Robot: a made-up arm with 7 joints.
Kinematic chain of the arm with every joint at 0, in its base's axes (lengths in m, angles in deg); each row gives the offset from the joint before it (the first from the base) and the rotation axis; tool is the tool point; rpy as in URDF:
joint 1: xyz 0 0 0 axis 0.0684 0.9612 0.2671
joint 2: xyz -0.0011 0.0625 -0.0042 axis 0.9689 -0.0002 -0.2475
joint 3: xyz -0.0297 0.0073 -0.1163 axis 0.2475 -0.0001 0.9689
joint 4: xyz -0.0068 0 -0.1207 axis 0.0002 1 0
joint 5: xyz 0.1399 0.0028 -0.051 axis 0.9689 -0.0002 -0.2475
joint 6: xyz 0.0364 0 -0.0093 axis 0.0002 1 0
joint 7: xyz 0.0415 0 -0.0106 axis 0.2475 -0.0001 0.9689
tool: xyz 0 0 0 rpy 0 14.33 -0.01
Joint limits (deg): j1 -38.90..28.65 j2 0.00..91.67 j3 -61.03..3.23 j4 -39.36..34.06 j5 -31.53..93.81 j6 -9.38..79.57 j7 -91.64..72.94
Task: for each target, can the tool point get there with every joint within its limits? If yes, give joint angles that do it. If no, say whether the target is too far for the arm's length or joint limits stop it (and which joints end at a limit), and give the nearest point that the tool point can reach.
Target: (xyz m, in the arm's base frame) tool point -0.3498 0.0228 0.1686
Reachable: no: joint limits stop it (at a limit: joint 1, joint 3, joint 4, joint 5, joint 6) | nearest point -0.1110 0.0944 -0.2286 | short by 0.469 m
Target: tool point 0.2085 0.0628 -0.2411
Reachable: yes | joints -8.97 18.84 -14.57 -21.13 -16.13 52.72 37.35
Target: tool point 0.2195 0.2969 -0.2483
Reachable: yes | joints -15.88 67.04 -36.22 18.92 69.41 3.91 -38.09
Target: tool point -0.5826 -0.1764 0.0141
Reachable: no: too far | nearest point -0.2100 -0.0796 -0.3367 | short by 0.521 m
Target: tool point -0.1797 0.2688 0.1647
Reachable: no: joint limits stop it (at a limit: joint 1, joint 2, joint 3, joint 4, joint 5, joint 6) | nearest point -0.0987 0.4546 -0.1069 | short by 0.339 m
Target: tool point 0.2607 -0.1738 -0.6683
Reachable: no: too far | nearest point 0.1565 -0.0747 -0.3881 | short by 0.315 m
